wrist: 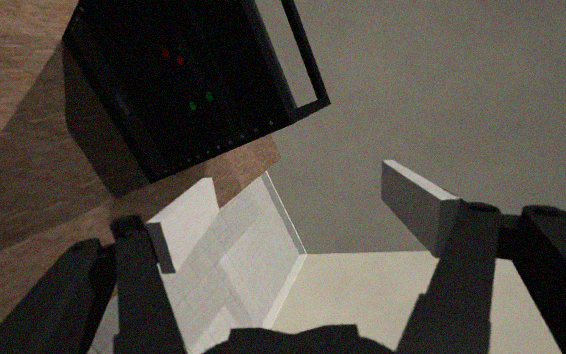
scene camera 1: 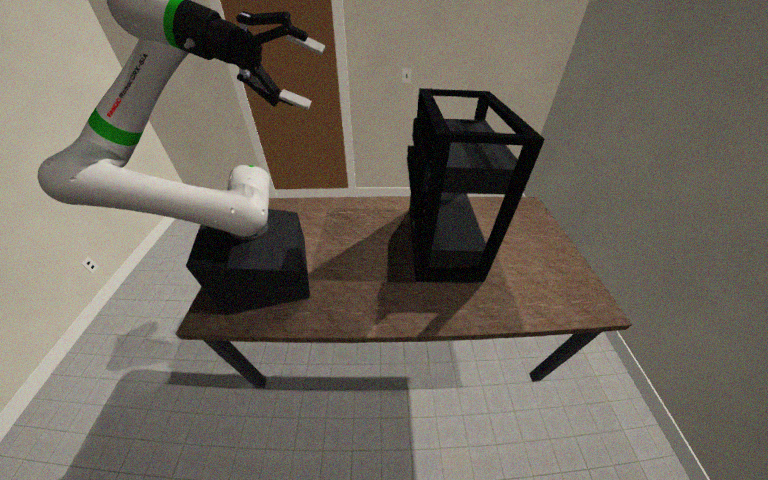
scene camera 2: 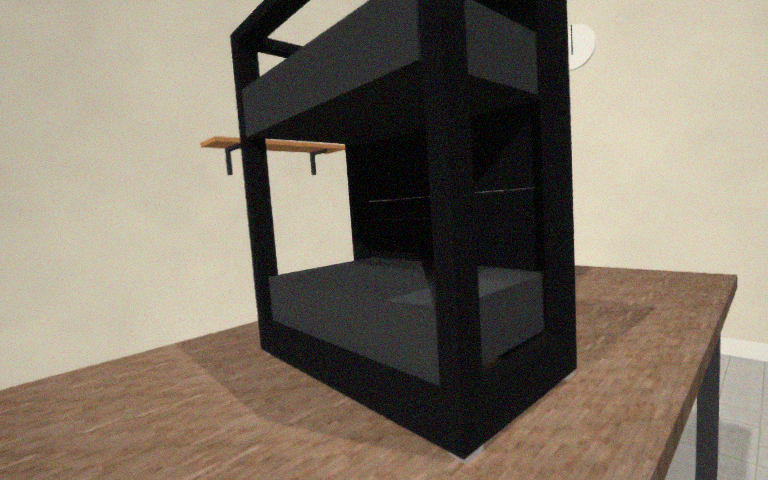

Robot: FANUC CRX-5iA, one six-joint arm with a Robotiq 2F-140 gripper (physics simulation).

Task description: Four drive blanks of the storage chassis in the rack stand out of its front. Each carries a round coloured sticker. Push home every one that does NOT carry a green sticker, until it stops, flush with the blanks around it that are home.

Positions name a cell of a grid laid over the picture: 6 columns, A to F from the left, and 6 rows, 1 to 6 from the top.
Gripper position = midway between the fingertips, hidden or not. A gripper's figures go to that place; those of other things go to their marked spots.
My gripper (wrist: D4) is 0.17 m from the lens. A black rack (wrist: B2) is 0.58 m from the lens.
